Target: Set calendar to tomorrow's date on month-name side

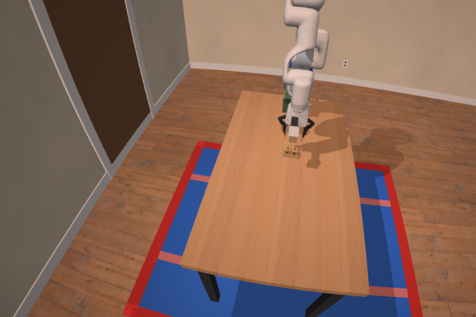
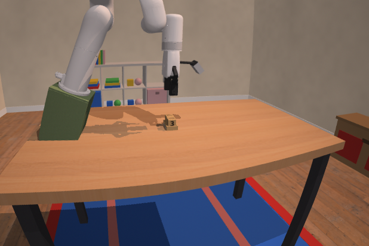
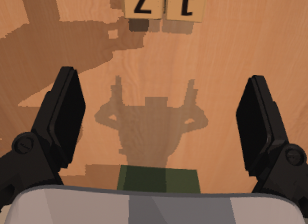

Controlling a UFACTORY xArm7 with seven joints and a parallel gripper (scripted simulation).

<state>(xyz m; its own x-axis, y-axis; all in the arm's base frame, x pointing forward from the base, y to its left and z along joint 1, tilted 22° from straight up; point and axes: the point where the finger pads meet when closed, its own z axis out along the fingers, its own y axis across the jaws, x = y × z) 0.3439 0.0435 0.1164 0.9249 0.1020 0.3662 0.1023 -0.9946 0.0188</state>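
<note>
My hand is 20 mm to the left of the wooden digit cube and 120 mm above it. The rest, counted from my hand: low tray: 140 mm below; wooden cube: 20 mm to the left, 120 mm below.
</note>
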